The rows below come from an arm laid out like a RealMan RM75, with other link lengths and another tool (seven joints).
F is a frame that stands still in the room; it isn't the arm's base.
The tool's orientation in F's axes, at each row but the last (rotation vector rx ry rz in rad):
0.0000 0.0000 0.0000
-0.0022 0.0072 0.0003
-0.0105 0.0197 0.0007
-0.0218 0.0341 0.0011
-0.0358 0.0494 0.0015
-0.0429 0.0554 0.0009
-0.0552 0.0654 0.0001
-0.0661 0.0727 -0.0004
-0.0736 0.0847 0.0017
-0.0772 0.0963 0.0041
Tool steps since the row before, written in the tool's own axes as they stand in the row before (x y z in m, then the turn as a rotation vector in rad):
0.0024 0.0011 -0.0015 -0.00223 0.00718 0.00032
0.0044 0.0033 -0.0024 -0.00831 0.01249 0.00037
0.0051 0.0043 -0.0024 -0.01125 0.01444 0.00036
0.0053 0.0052 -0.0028 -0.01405 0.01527 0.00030
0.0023 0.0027 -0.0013 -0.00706 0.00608 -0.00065
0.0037 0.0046 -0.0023 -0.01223 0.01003 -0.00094
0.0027 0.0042 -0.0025 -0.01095 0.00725 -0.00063
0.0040 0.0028 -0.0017 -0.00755 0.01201 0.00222
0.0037 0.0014 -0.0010 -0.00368 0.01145 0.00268
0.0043 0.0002 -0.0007 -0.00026 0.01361 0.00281
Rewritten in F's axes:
0.0024 0.0011 -0.0015 -0.00223 0.00718 0.00032
0.0044 0.0033 -0.0024 -0.00831 0.01249 0.00040
0.0050 0.0043 -0.0025 -0.01125 0.01444 0.00043
0.0052 0.0051 -0.0031 -0.01405 0.01526 0.00045
0.0022 0.0027 -0.0015 -0.00710 0.00605 -0.00052
0.0036 0.0045 -0.0027 -0.01228 0.00998 -0.00069
0.0025 0.0041 -0.0029 -0.01098 0.00722 -0.00031
0.0039 0.0027 -0.0022 -0.00739 0.01215 0.00196
0.0036 0.0013 -0.0014 -0.00350 0.01162 0.00213
0.0042 0.0001 -0.0011 -0.00010 0.01379 0.00177

